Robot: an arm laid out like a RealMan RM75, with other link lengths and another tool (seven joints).
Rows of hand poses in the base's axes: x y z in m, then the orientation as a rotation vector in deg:
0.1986, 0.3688, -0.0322, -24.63, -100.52, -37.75
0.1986, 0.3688, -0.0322, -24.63, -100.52, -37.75
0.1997, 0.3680, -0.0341, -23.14, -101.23, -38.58
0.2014, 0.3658, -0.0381, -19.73, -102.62, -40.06
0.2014, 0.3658, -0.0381, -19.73, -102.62, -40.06
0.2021, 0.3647, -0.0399, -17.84, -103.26, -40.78
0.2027, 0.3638, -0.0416, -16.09, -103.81, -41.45
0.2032, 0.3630, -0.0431, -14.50, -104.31, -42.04
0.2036, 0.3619, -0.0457, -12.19, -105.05, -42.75
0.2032, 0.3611, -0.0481, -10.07, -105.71, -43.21
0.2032, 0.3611, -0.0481, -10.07, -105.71, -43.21
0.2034, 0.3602, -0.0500, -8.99, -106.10, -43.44
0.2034, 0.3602, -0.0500, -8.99, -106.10, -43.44
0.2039, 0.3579, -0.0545, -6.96, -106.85, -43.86
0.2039, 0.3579, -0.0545, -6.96, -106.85, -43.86
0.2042, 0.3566, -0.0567, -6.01, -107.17, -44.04
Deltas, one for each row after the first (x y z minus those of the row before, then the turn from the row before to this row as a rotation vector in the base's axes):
0.0000, 0.0000, 0.0000, 0.00, 0.00, 0.00
0.0011, -0.0008, -0.0019, 1.01, -1.12, 0.55
0.0017, -0.0022, -0.0040, 2.13, -2.25, 1.46
0.0000, 0.0000, 0.0000, 0.00, 0.00, 0.00
0.0007, -0.0011, -0.0018, 1.15, -1.12, 0.85
0.0006, -0.0009, -0.0017, 1.07, -1.02, 0.78
0.0005, -0.0008, -0.0015, 0.96, -0.93, 0.71
0.0004, -0.0011, -0.0026, 1.29, -1.34, 1.10
-0.0004, -0.0008, -0.0024, 1.06, -1.18, 1.10
0.0000, 0.0000, 0.0000, 0.00, 0.00, 0.00
0.0002, -0.0009, -0.0019, 0.52, -0.66, 0.55
0.0000, 0.0000, 0.0000, 0.00, 0.00, 0.00
0.0005, -0.0023, -0.0045, 0.96, -1.26, 1.03
0.0000, 0.0000, 0.0000, 0.00, 0.00, 0.00
0.0003, -0.0013, -0.0022, 0.44, -0.56, 0.49

